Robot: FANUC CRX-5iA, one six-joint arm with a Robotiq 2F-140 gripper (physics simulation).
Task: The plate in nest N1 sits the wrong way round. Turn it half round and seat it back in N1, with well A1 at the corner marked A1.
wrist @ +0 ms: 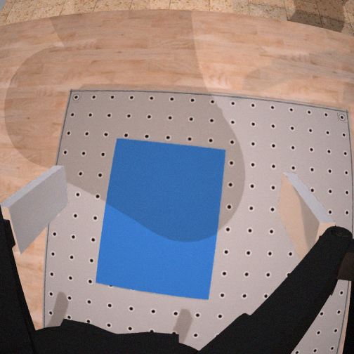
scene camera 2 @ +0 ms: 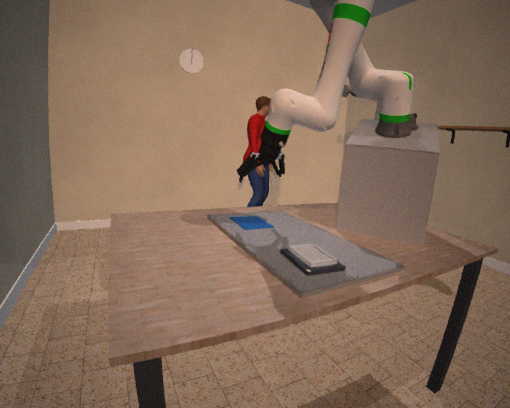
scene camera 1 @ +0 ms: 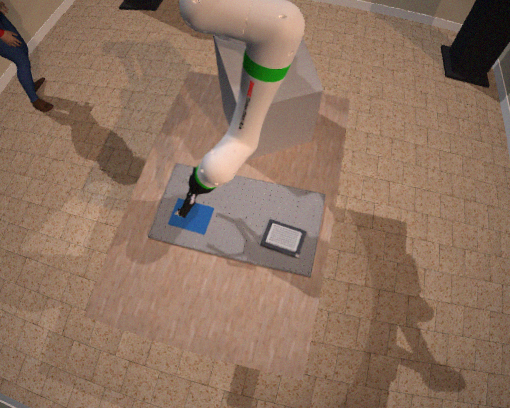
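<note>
The white plate [scene camera 1: 284, 237] [scene camera 2: 313, 254] lies in the dark nest [scene camera 1: 279, 250] [scene camera 2: 324, 270], at the right of the grey board in the scene camera 1 view. It looks level. Its well A1 and the nest's lettering are too small to read; a small pale mark shows by the nest's lower right corner in that view. My gripper [scene camera 1: 183, 212] [scene camera 2: 258, 181] [wrist: 168, 188] is wide open and empty, high above the blue rectangle at the other end of the board. The plate and nest do not show in the wrist view.
A flat blue rectangle [scene camera 1: 198, 220] [scene camera 2: 251, 223] [wrist: 162, 225] lies on the perforated grey board [scene camera 1: 240, 200] [scene camera 2: 350, 257] [wrist: 260, 187]. The board lies on the wooden table [scene camera 1: 210, 300] [scene camera 2: 175, 290] [wrist: 150, 50]. The arm's pedestal [scene camera 1: 287, 117] [scene camera 2: 385, 187] stands behind the board.
</note>
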